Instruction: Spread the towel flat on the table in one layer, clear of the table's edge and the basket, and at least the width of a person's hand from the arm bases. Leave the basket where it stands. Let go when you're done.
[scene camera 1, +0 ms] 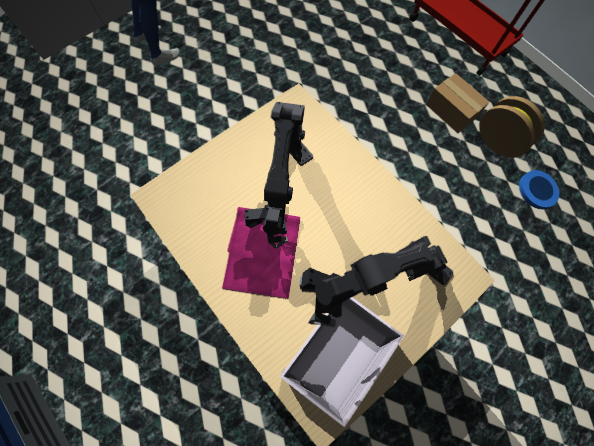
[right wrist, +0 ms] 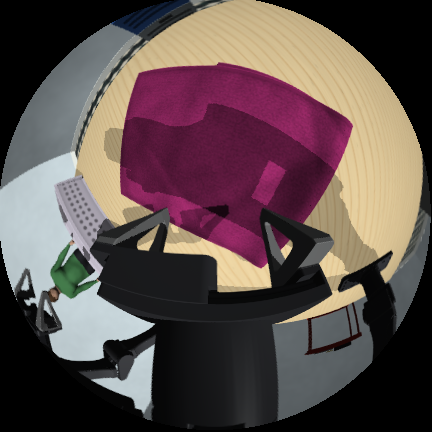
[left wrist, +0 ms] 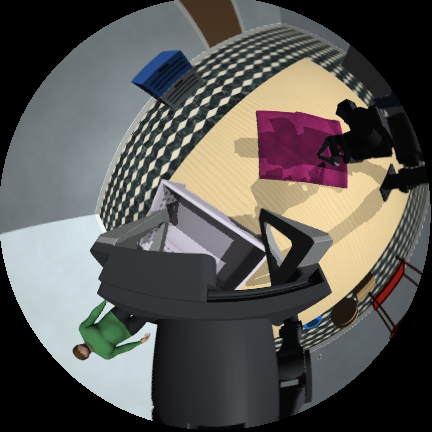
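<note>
The magenta towel lies on the table, roughly rectangular, with soft wrinkles and shadows. A small step along its left edge in scene camera 1 looks like a second layer under the top one. My right gripper is open and empty above the towel, near its right side in scene camera 1. My left gripper is open and empty above the basket's upper corner. The pale lilac basket stands upright, apart from the towel.
The left forearm reaches across the table between its base and the basket. The right arm reaches down from the table's top corner and partly covers the towel in scene camera 1. The table's left edge runs beside the towel and the basket.
</note>
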